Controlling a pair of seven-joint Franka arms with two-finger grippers.
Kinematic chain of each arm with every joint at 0, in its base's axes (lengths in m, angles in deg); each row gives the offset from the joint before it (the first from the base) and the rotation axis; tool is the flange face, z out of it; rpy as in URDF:
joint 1: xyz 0 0 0.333 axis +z
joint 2: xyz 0 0 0 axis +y
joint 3: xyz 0 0 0.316 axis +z
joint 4: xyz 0.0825 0 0 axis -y
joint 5: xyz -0.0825 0 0.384 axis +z
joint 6: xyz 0 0 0 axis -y
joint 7: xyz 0.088 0 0 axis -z
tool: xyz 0 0 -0.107 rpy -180 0 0
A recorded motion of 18 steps. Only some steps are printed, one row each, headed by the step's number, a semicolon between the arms.
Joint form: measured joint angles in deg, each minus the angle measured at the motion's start. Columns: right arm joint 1, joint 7, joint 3, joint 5, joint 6, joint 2, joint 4; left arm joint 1, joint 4, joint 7, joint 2, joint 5, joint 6, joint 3.
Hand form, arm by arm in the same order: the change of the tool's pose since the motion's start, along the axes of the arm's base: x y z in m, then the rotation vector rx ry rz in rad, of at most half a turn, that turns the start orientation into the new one. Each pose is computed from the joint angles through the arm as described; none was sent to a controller.
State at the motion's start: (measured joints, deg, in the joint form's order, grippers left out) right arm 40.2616 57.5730 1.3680 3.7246 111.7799 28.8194 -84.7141; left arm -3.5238 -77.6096 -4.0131 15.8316 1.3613 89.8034 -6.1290
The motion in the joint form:
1: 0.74 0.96 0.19 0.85 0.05 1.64 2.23; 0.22 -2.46 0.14 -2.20 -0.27 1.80 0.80
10: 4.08 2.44 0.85 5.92 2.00 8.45 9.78; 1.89 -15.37 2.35 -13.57 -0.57 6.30 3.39
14: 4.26 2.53 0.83 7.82 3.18 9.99 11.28; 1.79 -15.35 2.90 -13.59 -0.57 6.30 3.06
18: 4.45 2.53 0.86 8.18 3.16 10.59 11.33; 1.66 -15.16 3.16 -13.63 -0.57 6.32 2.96
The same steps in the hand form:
1: -0.0014 0.0145 -0.0015 0.0181 0.0030 -0.0073; -0.0063 0.0093 0.0063 -0.0018 -0.0264 0.0142
10: -0.0154 0.0739 -0.0205 0.1122 0.0355 -0.0062; -0.0546 0.0528 0.0247 0.0069 -0.0783 0.0470
14: -0.0126 0.0815 -0.0255 0.1468 0.0432 -0.0218; -0.0550 0.0486 0.0251 0.0061 -0.0790 0.0299
18: -0.0146 0.0839 -0.0328 0.1439 0.0549 -0.0214; -0.0551 0.0463 0.0271 0.0053 -0.0833 0.0214

